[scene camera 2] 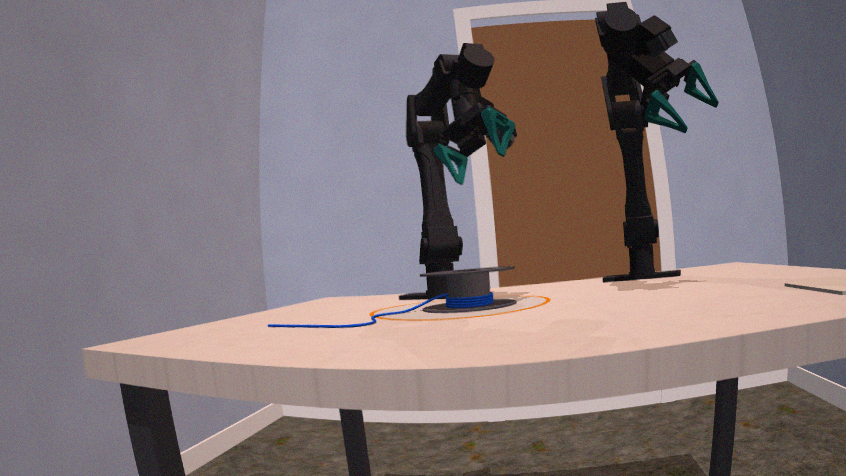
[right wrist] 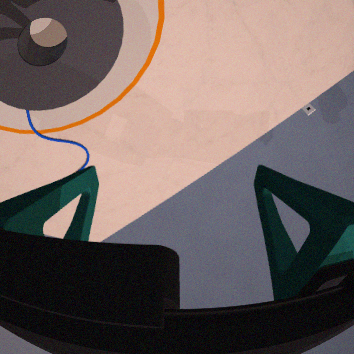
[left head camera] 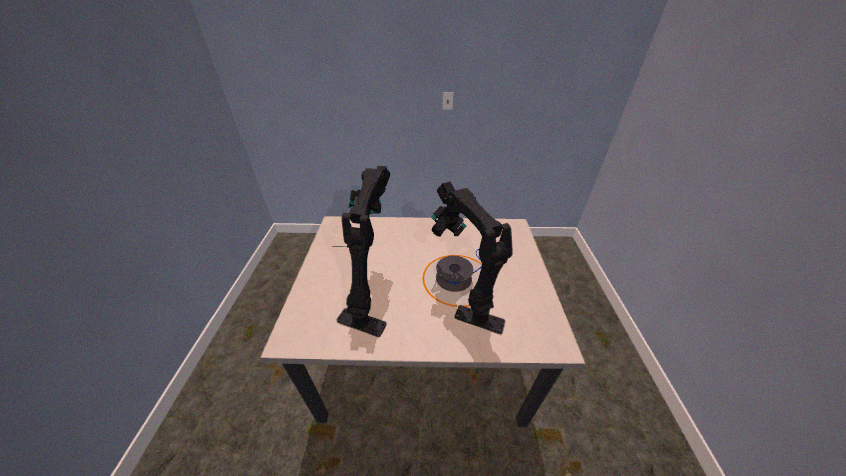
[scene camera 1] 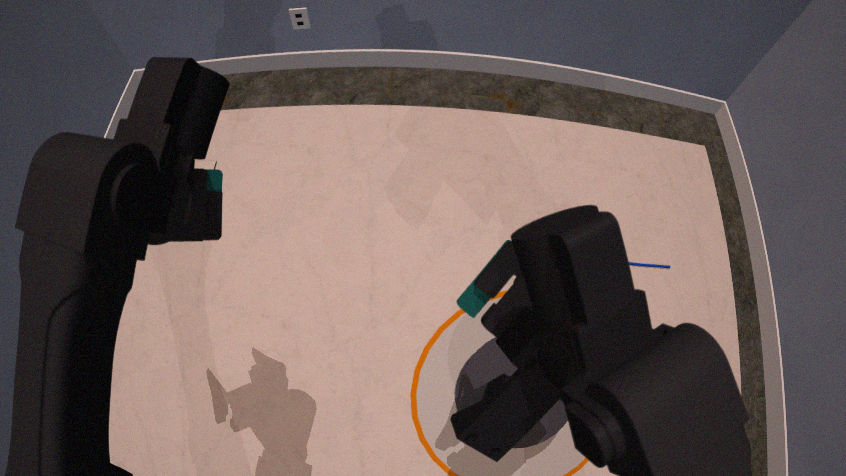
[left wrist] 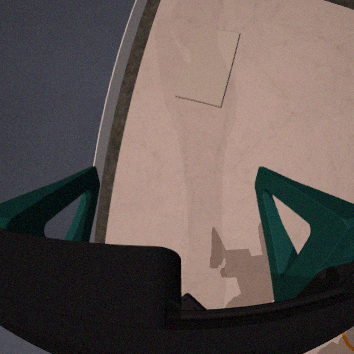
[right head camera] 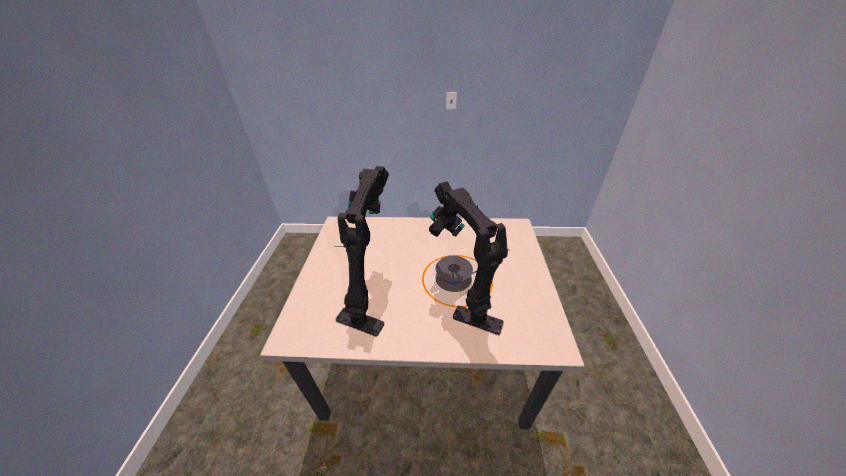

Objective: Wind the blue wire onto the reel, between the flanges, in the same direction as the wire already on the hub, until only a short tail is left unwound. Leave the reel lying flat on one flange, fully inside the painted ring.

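Frame: origin at the left arm's base, x right, y ahead, z up, level; centimetres.
Where they show: left gripper, fingertip midpoint: [scene camera 2: 702, 117] [left wrist: 176, 175]; right gripper, fingertip midpoint: [scene camera 2: 479, 169] [right wrist: 175, 173] [scene camera 1: 518, 302] [right head camera: 445, 228]; left arm's base, origin of the base link: [scene camera 2: 642, 278] [left head camera: 361, 322] [right head camera: 359, 322]; right arm's base, origin of the base link: [scene camera 2: 441, 297] [left head camera: 479, 319] [right head camera: 477, 320].
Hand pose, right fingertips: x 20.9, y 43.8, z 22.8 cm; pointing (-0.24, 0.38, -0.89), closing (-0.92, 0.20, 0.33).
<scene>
Each offset is from my right fingertips to the top centre of the thing. "spot": to the spot under its first point. Level surfaces: height alone.
The dark grey reel @(dz -16.3, dx +7.1, dy -6.3 cm) [left head camera: 454, 266] [right head camera: 453, 266] [scene camera 2: 467, 284] [right wrist: 95, 65] lies flat on one flange inside the orange painted ring [left head camera: 423, 278] [right head camera: 423, 279] [scene camera 1: 414, 393] [right wrist: 161, 30]. Blue wire @(spot: dz -21.3, dx +5.1, dy -2.5 cm) [scene camera 2: 469, 300] is wound low on its hub. The loose blue wire @(spot: dz -22.6, dx +16.5, dy +19.8 cm) [scene camera 2: 331, 326] [right wrist: 65, 141] runs out over the ring onto the table, in scene camera 2 toward the left. My right gripper [scene camera 2: 480, 169] [right wrist: 175, 173] is open and empty, high above the table. My left gripper [scene camera 2: 702, 119] [left wrist: 176, 175] is open and empty, high up and away from the reel. In scene camera 1 the right arm hides much of the reel.
A thin flat plate or panel @(dz -22.3, dx -57.0, dy +0.7 cm) [scene camera 2: 813, 288] [left wrist: 205, 75] lies on the table @(dz -22.8 cm) [left head camera: 319, 343] [scene camera 2: 591, 349], at the right in scene camera 2. Both arm bases [left head camera: 361, 322] [left head camera: 479, 320] stand near the table's front edge in the left head camera.
</scene>
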